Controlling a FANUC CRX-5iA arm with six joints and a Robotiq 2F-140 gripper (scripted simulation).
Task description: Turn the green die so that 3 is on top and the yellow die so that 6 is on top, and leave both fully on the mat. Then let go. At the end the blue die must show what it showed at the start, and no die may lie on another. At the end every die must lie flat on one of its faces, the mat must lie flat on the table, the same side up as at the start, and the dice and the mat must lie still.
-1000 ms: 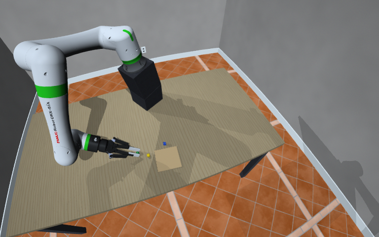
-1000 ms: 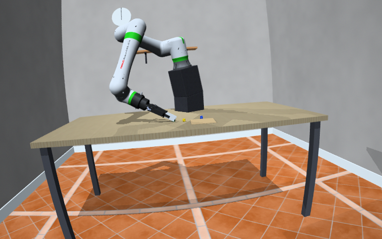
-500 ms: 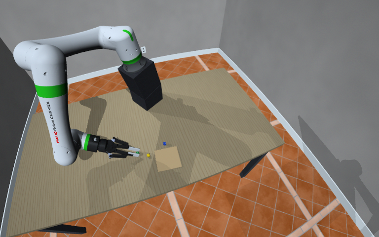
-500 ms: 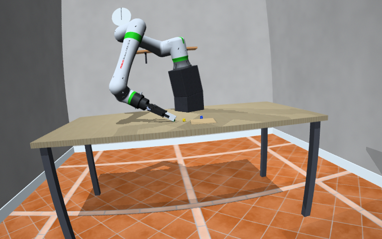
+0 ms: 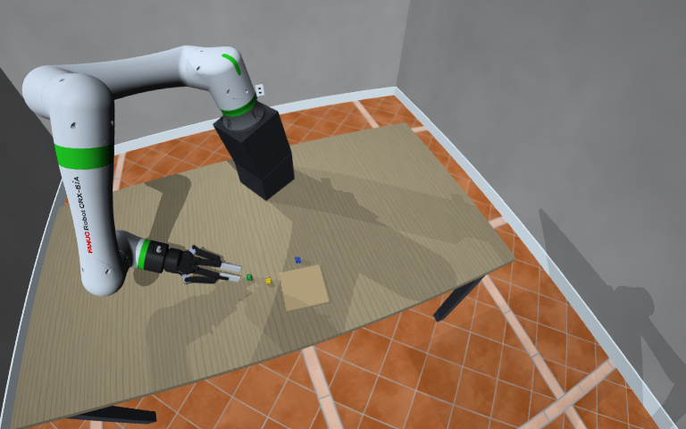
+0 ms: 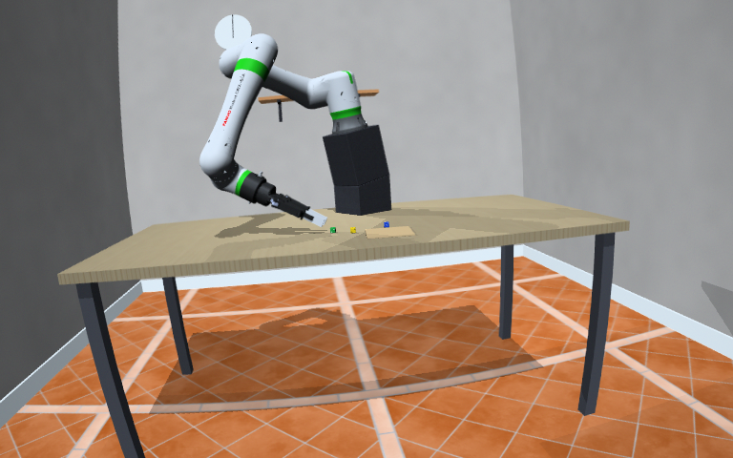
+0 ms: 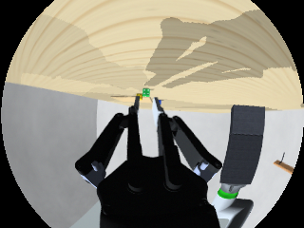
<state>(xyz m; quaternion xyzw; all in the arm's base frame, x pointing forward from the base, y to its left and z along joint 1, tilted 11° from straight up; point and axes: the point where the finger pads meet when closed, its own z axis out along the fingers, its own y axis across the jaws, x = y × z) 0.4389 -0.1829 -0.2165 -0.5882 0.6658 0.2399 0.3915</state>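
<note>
Now: the green die 10 mm ahead of my hand, 50 mm to the left of it and 40 mm below it. Round my hand: tan mat 90 mm ahead, 220 mm to the left, 50 mm below; then blue die 10 mm behind, 230 mm to the left, 40 mm below; then yellow die 40 mm ahead, 120 mm to the left, 40 mm below.
</note>
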